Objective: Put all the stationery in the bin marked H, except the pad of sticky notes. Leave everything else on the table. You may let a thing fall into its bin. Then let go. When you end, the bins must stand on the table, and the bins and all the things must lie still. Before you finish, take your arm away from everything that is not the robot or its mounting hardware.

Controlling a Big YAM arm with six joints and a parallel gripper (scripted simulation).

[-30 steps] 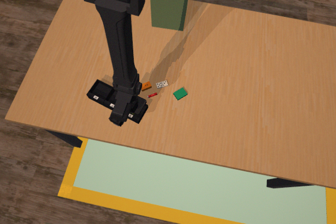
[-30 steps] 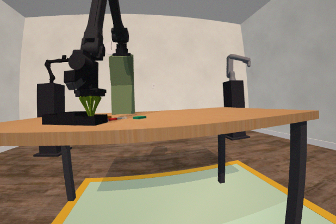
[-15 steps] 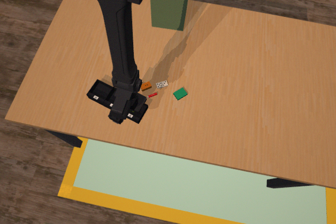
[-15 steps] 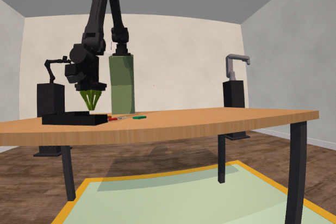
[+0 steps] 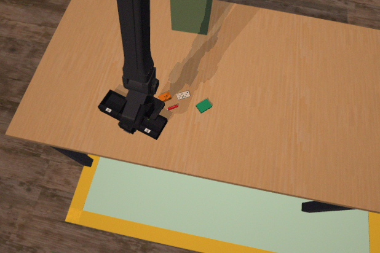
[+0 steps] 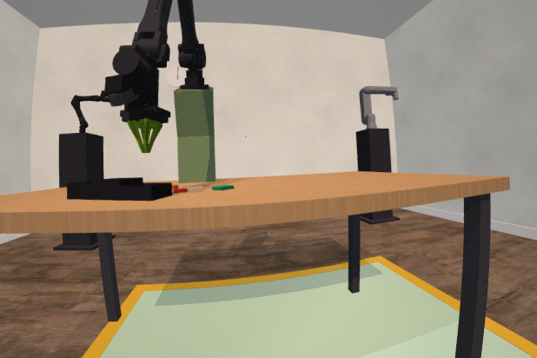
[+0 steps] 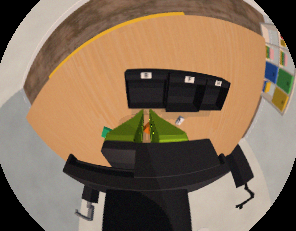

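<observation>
My hand is 110 mm past the orange block, 10 mm to the right of it and 110 mm above it. From my hand the other things lie so: green pad: 120 mm behind, 170 mm to the left, 110 mm below; then white domino: 150 mm behind, 80 mm to the left, 110 mm below; then red stick: 90 mm behind, 50 mm to the left, 110 mm below.
</observation>
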